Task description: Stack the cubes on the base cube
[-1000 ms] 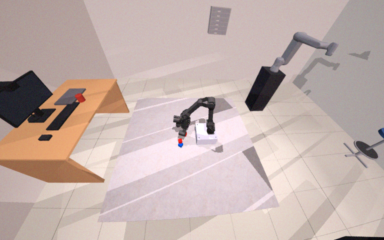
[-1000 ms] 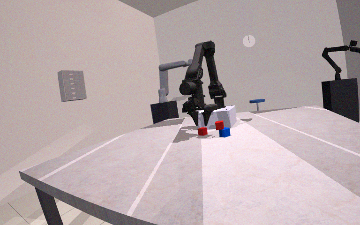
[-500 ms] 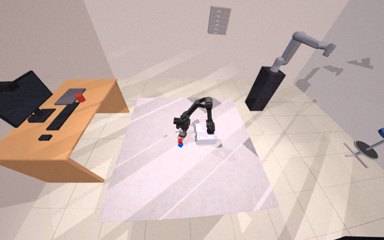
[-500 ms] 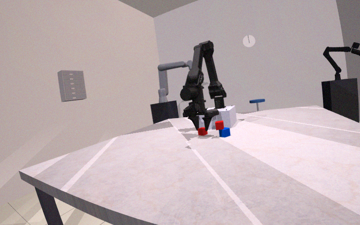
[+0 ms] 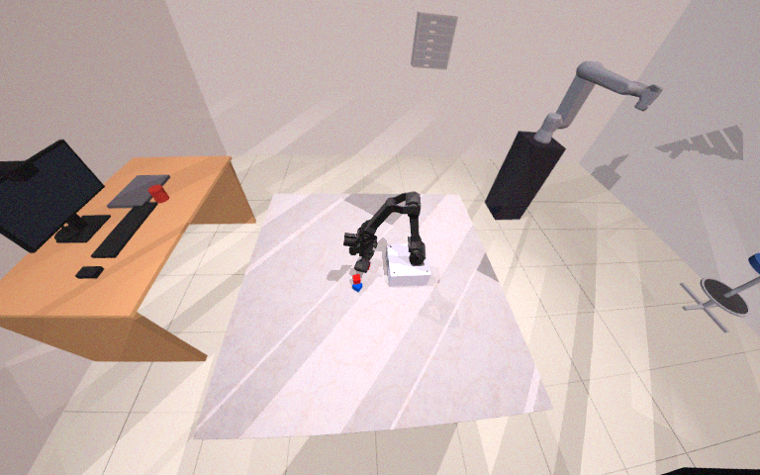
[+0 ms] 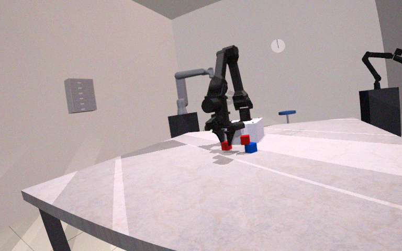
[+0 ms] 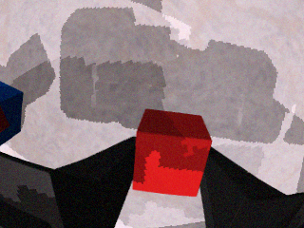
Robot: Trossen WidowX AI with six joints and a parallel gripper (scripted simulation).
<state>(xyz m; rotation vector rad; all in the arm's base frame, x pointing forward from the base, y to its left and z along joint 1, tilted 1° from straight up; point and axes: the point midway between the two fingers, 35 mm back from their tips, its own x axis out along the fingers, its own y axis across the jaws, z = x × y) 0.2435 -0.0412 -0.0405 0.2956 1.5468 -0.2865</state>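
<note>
The blue base cube lies 120 mm to the left of my gripper tip and 50 mm ahead of it.
</note>
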